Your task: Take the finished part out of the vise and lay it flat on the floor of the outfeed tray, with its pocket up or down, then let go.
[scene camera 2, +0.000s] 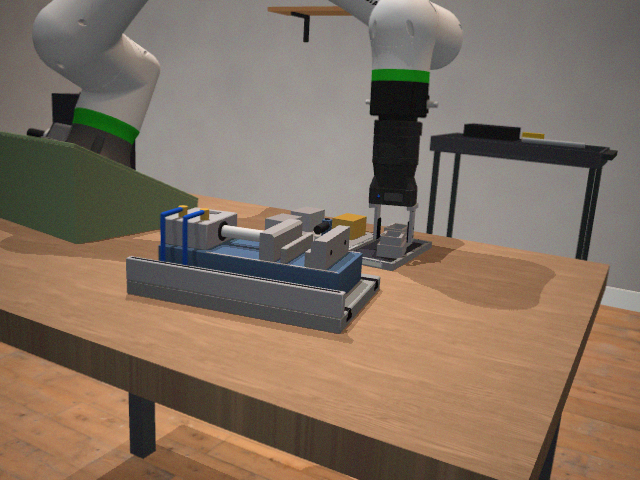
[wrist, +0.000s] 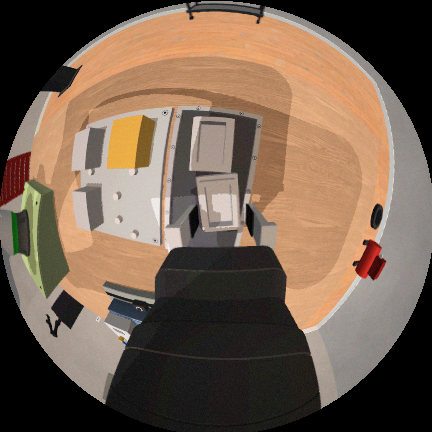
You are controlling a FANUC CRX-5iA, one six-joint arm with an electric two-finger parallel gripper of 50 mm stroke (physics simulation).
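Places are measured from the arm's base along level axes (x ahead, y left, z up), in millimetres.
Pixels of known places: gripper, fingertip midpoint: (scene camera 2: 393, 239) (wrist: 221, 213); arm's base, origin of the base link: (scene camera 2: 92, 163).
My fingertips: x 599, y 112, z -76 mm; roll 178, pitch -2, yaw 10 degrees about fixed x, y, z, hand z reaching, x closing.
Observation:
For each thing: its top centre in the pictures, then the offset to it from my fingertips. "spot": a spot on its surface instead.
- outfeed tray, surface spot: (wrist: 254, 158) (scene camera 2: 420, 247) spot: 29 mm ahead, 64 mm left, 21 mm down
- light grey part, middle of its top: (wrist: 218, 206) (scene camera 2: 393, 234) 4 mm back, 10 mm left, 8 mm up
- second pocketed part, middle of its top: (wrist: 210, 140) (scene camera 2: 397, 226) 20 mm back, 72 mm left, 8 mm up
- blue vise, middle of its top: (scene camera 2: 260, 222) (wrist: 160, 349) 83 mm back, 285 mm right, 66 mm up
- light plate, middle of its top: (wrist: 110, 176) 163 mm back, 27 mm left, 25 mm down
The outfeed tray (scene camera 2: 416, 253) (wrist: 254, 158) has a grey rim and a dark floor. A light grey part (scene camera 2: 391, 250) (wrist: 218, 202) is in its near half with its pocket up, turned slightly against the tray's sides. I cannot tell whether it lies fully flat or a little tilted. A second pocketed part (wrist: 212, 143) is at the far end, pocket up, close to the first. My gripper (scene camera 2: 394, 236) (wrist: 221, 213) is open and low over the tray, its fingers standing apart on both sides of the near part. The blue vise (scene camera 2: 310, 275) (wrist: 125, 308) stands nearer the scene camera; no finished part shows clearly between its jaws.
Beside the tray, a light plate (wrist: 142, 200) with pegs carries a yellow block (scene camera 2: 349, 227) (wrist: 129, 142) and grey blocks (scene camera 2: 309, 219) (wrist: 89, 150). A green sloped body (scene camera 2: 77, 196) (wrist: 45, 240) and another white arm (scene camera 2: 105, 77) are at the scene view's left.

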